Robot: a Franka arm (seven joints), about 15 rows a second.
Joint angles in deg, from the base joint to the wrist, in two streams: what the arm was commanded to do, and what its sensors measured. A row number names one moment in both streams.
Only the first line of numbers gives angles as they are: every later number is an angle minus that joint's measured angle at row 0.
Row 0, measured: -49.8 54.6 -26.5 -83.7 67.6 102.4 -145.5
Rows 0 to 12, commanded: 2.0 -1.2 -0.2 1.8 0.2 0.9 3.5; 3.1 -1.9 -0.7 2.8 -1.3 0.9 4.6; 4.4 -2.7 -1.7 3.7 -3.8 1.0 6.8; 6.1 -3.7 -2.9 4.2 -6.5 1.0 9.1; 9.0 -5.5 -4.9 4.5 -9.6 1.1 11.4; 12.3 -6.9 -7.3 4.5 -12.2 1.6 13.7; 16.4 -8.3 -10.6 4.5 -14.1 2.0 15.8; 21.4 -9.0 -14.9 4.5 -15.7 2.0 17.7; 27.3 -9.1 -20.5 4.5 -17.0 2.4 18.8; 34.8 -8.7 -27.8 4.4 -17.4 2.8 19.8; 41.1 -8.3 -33.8 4.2 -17.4 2.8 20.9; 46.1 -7.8 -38.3 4.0 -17.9 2.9 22.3; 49.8 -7.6 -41.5 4.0 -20.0 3.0 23.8
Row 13, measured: 41.3 -8.2 -34.2 5.7 -17.1 1.4 21.5
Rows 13 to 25, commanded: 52.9 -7.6 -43.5 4.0 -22.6 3.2 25.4; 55.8 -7.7 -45.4 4.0 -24.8 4.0 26.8; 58.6 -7.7 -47.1 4.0 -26.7 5.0 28.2; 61.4 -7.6 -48.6 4.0 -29.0 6.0 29.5; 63.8 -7.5 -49.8 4.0 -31.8 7.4 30.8; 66.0 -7.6 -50.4 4.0 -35.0 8.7 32.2; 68.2 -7.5 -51.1 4.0 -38.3 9.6 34.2; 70.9 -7.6 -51.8 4.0 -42.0 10.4 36.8; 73.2 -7.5 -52.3 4.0 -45.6 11.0 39.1; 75.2 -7.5 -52.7 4.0 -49.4 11.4 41.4; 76.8 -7.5 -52.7 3.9 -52.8 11.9 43.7; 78.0 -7.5 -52.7 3.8 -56.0 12.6 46.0; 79.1 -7.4 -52.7 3.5 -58.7 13.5 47.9
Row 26, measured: 76.9 -7.9 -51.3 4.8 -54.0 11.2 44.9
